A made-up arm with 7 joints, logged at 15 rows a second.
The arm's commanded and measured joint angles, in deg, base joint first. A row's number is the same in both.
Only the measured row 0 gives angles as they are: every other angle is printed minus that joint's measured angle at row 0.
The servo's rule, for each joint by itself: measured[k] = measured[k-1] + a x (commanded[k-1-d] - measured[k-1]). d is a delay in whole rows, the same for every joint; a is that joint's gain. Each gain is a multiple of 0.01, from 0.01 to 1. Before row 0 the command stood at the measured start. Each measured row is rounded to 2 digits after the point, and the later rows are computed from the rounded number. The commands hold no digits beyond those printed.
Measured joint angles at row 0:
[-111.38, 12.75, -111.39, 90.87, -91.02, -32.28, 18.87]
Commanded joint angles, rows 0 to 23:
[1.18, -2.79, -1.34, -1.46, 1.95, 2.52, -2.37]
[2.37, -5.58, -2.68, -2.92, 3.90, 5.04, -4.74]
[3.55, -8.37, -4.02, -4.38, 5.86, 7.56, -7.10]
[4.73, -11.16, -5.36, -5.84, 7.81, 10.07, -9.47]
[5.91, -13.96, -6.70, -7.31, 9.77, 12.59, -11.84]
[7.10, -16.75, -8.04, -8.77, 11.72, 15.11, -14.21]
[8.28, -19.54, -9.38, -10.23, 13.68, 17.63, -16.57]
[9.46, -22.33, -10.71, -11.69, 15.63, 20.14, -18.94]
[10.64, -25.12, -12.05, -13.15, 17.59, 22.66, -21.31]
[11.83, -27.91, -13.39, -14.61, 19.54, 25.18, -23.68]
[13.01, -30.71, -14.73, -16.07, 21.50, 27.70, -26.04]
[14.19, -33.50, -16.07, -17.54, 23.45, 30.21, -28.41]
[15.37, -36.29, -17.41, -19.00, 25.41, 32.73, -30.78]
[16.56, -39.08, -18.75, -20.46, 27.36, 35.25, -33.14]
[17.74, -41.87, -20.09, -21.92, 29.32, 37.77, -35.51]
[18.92, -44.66, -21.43, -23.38, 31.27, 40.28, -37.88]
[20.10, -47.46, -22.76, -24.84, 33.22, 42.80, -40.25]
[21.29, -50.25, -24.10, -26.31, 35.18, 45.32, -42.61]
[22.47, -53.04, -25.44, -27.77, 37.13, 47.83, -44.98]
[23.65, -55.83, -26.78, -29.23, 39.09, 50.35, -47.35]
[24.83, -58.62, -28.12, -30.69, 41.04, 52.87, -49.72]
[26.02, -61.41, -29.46, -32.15, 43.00, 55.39, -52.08]
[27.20, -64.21, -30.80, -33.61, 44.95, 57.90, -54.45]
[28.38, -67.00, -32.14, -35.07, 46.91, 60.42, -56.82]
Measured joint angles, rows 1 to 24:
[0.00, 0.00, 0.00, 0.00, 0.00, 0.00, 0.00]
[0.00, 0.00, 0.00, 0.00, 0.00, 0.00, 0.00]
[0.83, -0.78, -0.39, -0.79, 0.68, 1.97, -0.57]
[1.91, -2.12, -1.05, -1.94, 1.81, 4.36, -1.57]
[3.06, -3.87, -1.91, -3.26, 3.23, 6.86, -2.90]
[4.23, -5.91, -2.91, -4.65, 4.83, 9.36, -4.48]
[5.41, -8.16, -4.01, -6.09, 6.56, 11.88, -6.25]
[6.59, -10.57, -5.18, -7.54, 8.37, 14.40, -8.16]
[7.77, -13.08, -6.40, -8.99, 10.23, 16.92, -10.18]
[8.95, -15.67, -7.65, -10.45, 12.12, 19.43, -12.28]
[10.13, -18.32, -8.93, -11.91, 14.03, 21.95, -14.45]
[11.32, -21.01, -10.22, -13.37, 15.96, 24.47, -16.67]
[12.50, -23.73, -11.53, -14.83, 17.90, 26.99, -18.92]
[13.68, -26.47, -12.85, -16.29, 19.84, 29.50, -21.20]
[14.86, -29.22, -14.17, -17.75, 21.79, 32.02, -23.50]
[16.05, -31.98, -15.50, -19.21, 23.74, 34.54, -25.81]
[17.23, -34.75, -16.83, -20.67, 25.69, 37.06, -28.14]
[18.41, -37.52, -18.16, -22.13, 27.64, 39.57, -30.48]
[19.59, -40.30, -19.49, -23.59, 29.59, 42.09, -32.82]
[20.78, -43.09, -20.83, -25.06, 31.55, 44.61, -35.17]
[21.96, -45.88, -22.17, -26.52, 33.50, 47.12, -37.52]
[23.14, -48.67, -23.51, -27.98, 35.46, 49.64, -39.88]
[24.32, -51.46, -24.85, -29.44, 37.41, 52.16, -42.24]
[25.51, -54.25, -26.19, -30.90, 39.37, 54.68, -44.60]
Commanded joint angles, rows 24 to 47:
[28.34, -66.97, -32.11, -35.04, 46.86, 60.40, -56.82]
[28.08, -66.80, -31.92, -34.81, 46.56, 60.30, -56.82]
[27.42, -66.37, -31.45, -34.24, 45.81, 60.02, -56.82]
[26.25, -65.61, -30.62, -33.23, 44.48, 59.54, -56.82]
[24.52, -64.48, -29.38, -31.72, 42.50, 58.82, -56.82]
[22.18, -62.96, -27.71, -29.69, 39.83, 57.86, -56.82]
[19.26, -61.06, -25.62, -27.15, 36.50, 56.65, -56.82]
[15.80, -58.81, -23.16, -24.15, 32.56, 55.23, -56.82]
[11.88, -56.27, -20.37, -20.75, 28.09, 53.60, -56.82]
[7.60, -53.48, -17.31, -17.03, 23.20, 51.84, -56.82]
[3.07, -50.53, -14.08, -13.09, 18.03, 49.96, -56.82]
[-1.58, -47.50, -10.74, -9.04, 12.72, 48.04, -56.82]
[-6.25, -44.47, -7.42, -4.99, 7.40, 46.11, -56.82]
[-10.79, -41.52, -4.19, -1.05, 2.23, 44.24, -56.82]
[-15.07, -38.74, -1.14, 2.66, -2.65, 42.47, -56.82]
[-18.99, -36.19, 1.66, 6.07, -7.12, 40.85, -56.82]
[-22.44, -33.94, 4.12, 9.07, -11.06, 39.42, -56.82]
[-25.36, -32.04, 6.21, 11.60, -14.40, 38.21, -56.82]
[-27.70, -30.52, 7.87, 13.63, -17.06, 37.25, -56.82]
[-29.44, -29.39, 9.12, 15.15, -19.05, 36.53, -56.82]
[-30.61, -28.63, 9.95, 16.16, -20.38, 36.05, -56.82]
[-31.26, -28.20, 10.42, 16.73, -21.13, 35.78, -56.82]
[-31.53, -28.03, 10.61, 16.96, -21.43, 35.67, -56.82]
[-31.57, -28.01, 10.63, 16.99, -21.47, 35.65, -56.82]
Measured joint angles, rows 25 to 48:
[26.69, -57.04, -27.53, -32.36, 41.32, 57.19, -46.96]
[27.87, -59.83, -28.87, -33.82, 43.28, 59.71, -49.33]
[28.20, -61.83, -29.81, -34.48, 44.53, 60.25, -51.13]
[28.12, -63.22, -30.42, -34.66, 45.24, 60.29, -52.50]
[27.63, -64.10, -30.72, -34.43, 45.44, 60.08, -53.54]
[26.66, -64.52, -30.69, -33.78, 45.10, 59.66, -54.33]
[25.16, -64.51, -30.31, -32.67, 44.19, 59.00, -54.93]
[23.07, -64.08, -29.56, -31.06, 42.66, 58.11, -55.38]
[20.40, -63.23, -28.42, -28.95, 40.50, 56.97, -55.73]
[17.18, -61.99, -26.89, -26.36, 37.72, 55.61, -55.99]
[13.47, -60.39, -25.00, -23.33, 34.35, 54.04, -56.19]
[9.36, -58.46, -22.77, -19.93, 30.45, 52.32, -56.34]
[4.96, -56.24, -20.25, -16.24, 26.10, 50.48, -56.46]
[0.38, -53.79, -17.49, -12.35, 21.42, 48.58, -56.55]
[-4.26, -51.18, -14.57, -8.38, 16.51, 46.65, -56.61]
[-8.83, -48.48, -11.56, -4.42, 11.51, 44.77, -56.66]
[-13.20, -45.75, -8.54, -0.60, 6.55, 42.98, -56.70]
[-17.25, -43.07, -5.58, 3.00, 1.77, 41.32, -56.73]
[-20.88, -40.51, -2.77, 6.28, -2.72, 39.84, -56.75]
[-24.02, -38.14, -0.17, 9.15, -6.81, 38.57, -56.77]
[-26.60, -36.01, 2.16, 11.57, -10.40, 37.54, -56.78]
[-28.59, -34.16, 4.18, 13.50, -13.43, 36.75, -56.79]
[-30.00, -32.61, 5.85, 14.94, -15.86, 36.20, -56.80]
[-30.88, -31.38, 7.18, 15.91, -17.70, 35.87, -56.80]

